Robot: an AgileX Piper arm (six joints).
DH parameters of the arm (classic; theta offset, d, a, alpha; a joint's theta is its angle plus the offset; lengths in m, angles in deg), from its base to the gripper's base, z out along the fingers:
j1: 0 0.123 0 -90
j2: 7.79 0 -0.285 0
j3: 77.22 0 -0.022 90
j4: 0 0.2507 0 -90
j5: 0 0 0 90
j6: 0 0.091 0 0
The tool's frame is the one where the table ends.
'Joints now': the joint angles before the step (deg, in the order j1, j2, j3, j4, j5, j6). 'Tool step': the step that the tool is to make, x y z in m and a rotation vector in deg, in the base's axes. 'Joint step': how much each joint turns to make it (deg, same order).
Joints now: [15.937, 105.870, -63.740, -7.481, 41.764, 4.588]
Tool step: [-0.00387, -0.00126, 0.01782, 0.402, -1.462, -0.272]
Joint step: [-0.006, -2.905, -0.230, 0.127, 1.634, 0.020]
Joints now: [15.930, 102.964, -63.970, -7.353, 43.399, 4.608]
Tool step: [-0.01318, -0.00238, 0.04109, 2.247, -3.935, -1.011]
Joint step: [0.017, -7.088, -0.223, 1.448, 2.930, 0.005]
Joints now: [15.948, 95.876, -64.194, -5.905, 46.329, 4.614]
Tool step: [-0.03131, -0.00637, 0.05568, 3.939, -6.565, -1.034]
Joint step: [0.027, -11.321, 0.888, 2.226, 3.048, 0.009]
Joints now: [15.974, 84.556, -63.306, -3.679, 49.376, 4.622]
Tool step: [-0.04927, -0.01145, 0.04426, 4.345, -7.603, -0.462]
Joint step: [0.000, -13.560, 3.673, 2.149, 1.381, -0.024]
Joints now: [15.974, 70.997, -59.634, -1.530, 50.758, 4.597]
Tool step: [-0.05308, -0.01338, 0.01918, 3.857, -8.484, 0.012]
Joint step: [0.002, -13.799, 6.596, 1.410, -2.016, -0.062]
